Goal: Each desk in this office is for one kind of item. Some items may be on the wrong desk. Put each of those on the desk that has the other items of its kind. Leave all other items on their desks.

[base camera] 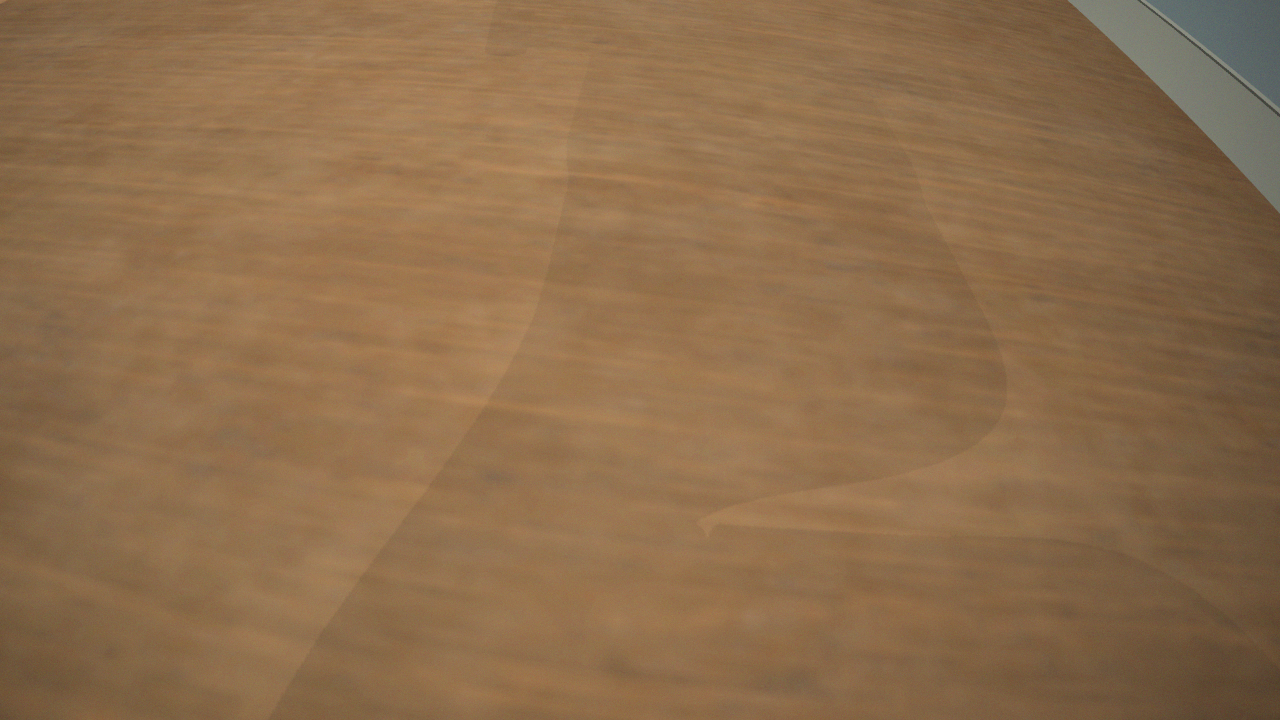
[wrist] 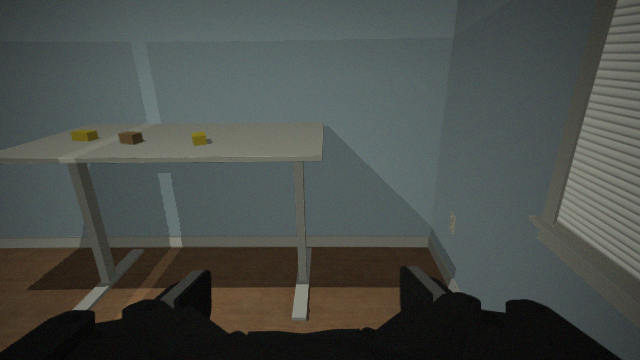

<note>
The pictures show: the gripper and a window.
</note>
